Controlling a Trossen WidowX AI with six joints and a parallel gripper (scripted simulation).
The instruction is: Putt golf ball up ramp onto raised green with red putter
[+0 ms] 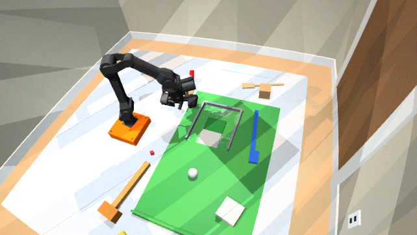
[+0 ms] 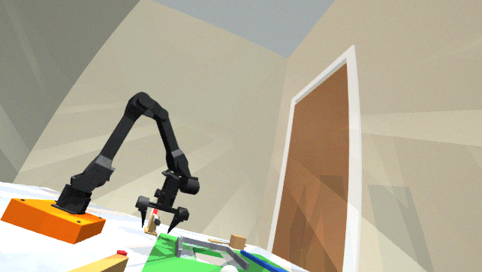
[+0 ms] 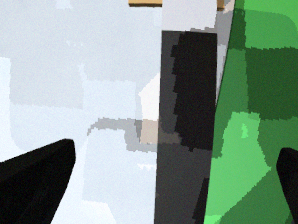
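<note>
Right now my gripper tip is 1 cm past the red cube, 29 cm to the left of it and 2 cm above it. Also, from my gripper tip: putter: 4 cm behind, 11 cm to the left, 3 cm above; green mat: 27 cm ahead, 19 cm to the right, 3 cm below; white golf ball: 22 cm ahead, 31 cm to the right, 1 cm below.
</note>
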